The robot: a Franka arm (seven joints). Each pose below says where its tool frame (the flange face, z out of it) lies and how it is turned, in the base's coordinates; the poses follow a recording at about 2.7 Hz.
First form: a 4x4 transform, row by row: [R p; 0 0 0 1], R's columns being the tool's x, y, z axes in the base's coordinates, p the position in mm. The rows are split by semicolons.
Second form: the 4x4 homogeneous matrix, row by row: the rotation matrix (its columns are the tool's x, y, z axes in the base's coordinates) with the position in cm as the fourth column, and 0 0 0 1 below. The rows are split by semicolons. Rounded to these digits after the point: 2 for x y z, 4 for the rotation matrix.
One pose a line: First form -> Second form
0.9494 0.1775 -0.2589 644.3; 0.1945 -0.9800 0.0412 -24.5; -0.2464 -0.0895 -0.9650 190.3; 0 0 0 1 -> 0.9494 0.1775 -0.2589 64.43; 0.1945 -0.9800 0.0412 -2.45; -0.2464 -0.0895 -0.9650 19.03; 0 0 0 1
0.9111 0.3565 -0.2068 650.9; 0.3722 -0.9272 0.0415 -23.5; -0.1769 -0.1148 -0.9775 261.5; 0 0 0 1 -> 0.9111 0.3565 -0.2068 65.09; 0.3722 -0.9272 0.0415 -2.35; -0.1769 -0.1148 -0.9775 26.15; 0 0 0 1
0.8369 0.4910 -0.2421 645.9; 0.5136 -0.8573 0.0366 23.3; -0.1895 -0.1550 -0.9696 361.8; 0 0 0 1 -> 0.8369 0.4910 -0.2421 64.59; 0.5136 -0.8573 0.0366 2.33; -0.1895 -0.1550 -0.9696 36.18; 0 0 0 1
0.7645 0.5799 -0.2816 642.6; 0.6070 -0.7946 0.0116 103.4; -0.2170 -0.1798 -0.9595 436.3; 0 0 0 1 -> 0.7645 0.5799 -0.2816 64.26; 0.6070 -0.7946 0.0116 10.34; -0.2170 -0.1798 -0.9595 43.63; 0 0 0 1
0.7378 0.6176 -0.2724 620.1; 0.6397 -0.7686 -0.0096 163.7; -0.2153 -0.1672 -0.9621 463.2; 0 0 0 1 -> 0.7378 0.6176 -0.2724 62.01; 0.6397 -0.7686 -0.0096 16.37; -0.2153 -0.1672 -0.9621 46.32; 0 0 0 1
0.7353 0.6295 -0.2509 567.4; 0.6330 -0.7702 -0.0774 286.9; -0.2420 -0.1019 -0.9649 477.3; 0 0 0 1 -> 0.7353 0.6295 -0.2509 56.74; 0.6330 -0.7702 -0.0774 28.69; -0.2420 -0.1019 -0.9649 47.73; 0 0 0 1
